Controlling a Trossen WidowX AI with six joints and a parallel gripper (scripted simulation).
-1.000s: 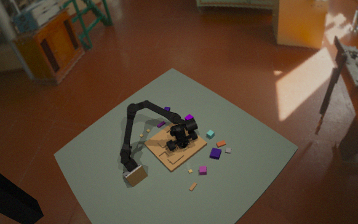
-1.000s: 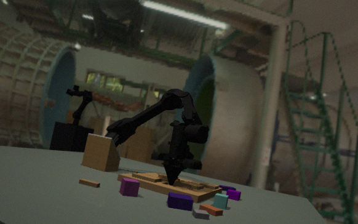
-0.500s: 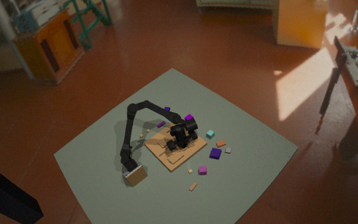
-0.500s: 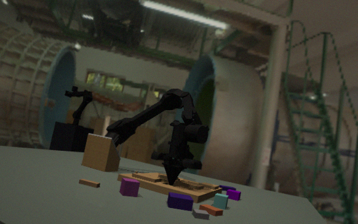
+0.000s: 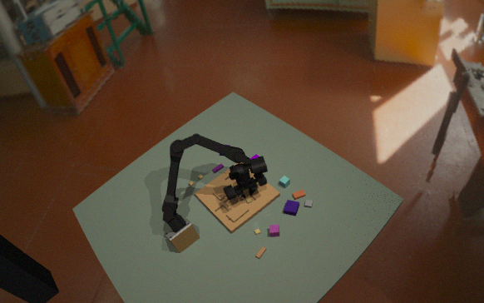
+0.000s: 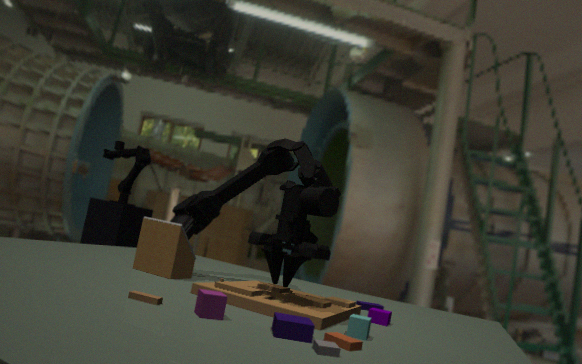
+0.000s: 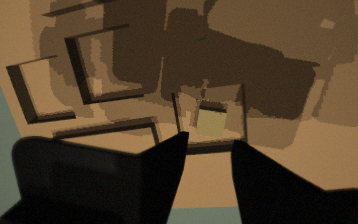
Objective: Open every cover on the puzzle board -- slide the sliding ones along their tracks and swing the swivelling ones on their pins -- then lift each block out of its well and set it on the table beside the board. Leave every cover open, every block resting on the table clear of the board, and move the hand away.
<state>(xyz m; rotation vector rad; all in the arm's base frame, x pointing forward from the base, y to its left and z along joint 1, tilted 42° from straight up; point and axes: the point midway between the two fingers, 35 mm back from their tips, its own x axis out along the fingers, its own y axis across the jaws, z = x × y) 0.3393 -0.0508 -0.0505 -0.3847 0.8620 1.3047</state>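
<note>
My gripper tip is now 4 cm past the magenta block, 21 cm to the left of it and 3 cm above it. Also, from my gripper tip: teal block 19 cm ahead, 6 cm to the right, 3 cm below; violet block 20 cm ahead, 15 cm to the left, 4 cm below; orange block 18 cm ahead, 15 cm to the right, 5 cm below.
</note>
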